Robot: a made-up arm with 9 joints. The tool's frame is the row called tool.
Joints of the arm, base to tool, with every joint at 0 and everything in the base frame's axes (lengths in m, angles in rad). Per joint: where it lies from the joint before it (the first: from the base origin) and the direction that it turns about. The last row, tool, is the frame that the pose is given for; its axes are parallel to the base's.
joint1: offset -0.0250 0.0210 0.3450 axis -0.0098 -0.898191 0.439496
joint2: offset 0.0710 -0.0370 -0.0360 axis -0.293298 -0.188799 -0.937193
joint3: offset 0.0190 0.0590 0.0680 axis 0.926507 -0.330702 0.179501
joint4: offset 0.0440 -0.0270 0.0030 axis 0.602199 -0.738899 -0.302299
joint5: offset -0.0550 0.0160 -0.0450 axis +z
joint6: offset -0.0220 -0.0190 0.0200 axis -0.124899 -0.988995 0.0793
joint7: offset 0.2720 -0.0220 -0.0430 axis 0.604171 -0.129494 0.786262
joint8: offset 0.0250 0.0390 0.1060 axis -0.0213 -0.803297 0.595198
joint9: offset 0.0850 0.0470 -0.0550 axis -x
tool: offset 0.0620 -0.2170 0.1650
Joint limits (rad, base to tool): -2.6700..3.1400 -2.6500..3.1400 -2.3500..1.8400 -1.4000..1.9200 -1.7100..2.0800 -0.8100..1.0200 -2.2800..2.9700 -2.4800..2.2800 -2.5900..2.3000
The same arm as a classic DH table. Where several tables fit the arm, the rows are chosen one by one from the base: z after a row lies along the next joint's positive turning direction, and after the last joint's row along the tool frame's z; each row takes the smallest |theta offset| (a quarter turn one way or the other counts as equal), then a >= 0, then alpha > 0; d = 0 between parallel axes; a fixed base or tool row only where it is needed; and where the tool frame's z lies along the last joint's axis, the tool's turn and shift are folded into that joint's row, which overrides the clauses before.
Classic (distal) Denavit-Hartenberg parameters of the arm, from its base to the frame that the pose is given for. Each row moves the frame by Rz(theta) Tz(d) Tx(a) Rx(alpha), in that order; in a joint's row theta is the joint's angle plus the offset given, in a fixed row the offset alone. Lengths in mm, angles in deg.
base (fixed): theta_offset -0.63, d 355.1, a -25.2, alpha 63.93
joint1: theta_offset -17.45, d -0.3, a 82.6, alpha 103.85
joint2: theta_offset -72.09, d -63.9, a 39.1, alpha -112.18
joint3: theta_offset -30.67, d 13.3, a -2.6, alpha 41.58
joint4: theta_offset 50.12, d -31.4, a -32.5, alpha -107.6
joint5: theta_offset -46.38, d -41.7, a -19.4, alpha 85.45
joint6: theta_offset -38.3, d -9.7, a 239.9, alpha -83.4
joint7: theta_offset -18.71, d 247.5, a -63.4, alpha 56
joint8: theta_offset -41.99, d -101.1, a 16.2, alpha 88.78
joint9: theta_offset 53.46, d -145.5, a 217, alpha -90
tool (fixed): theta_offset 90, d 165, a 0, alpha 0
Joint limits (deg, base to tool): -152.98..179.91 -151.83..179.91 -134.65..105.42 -80.21..110.01 -97.98..119.18 -46.41..58.44 -130.63..170.17 -142.09..130.63 -148.4..131.78

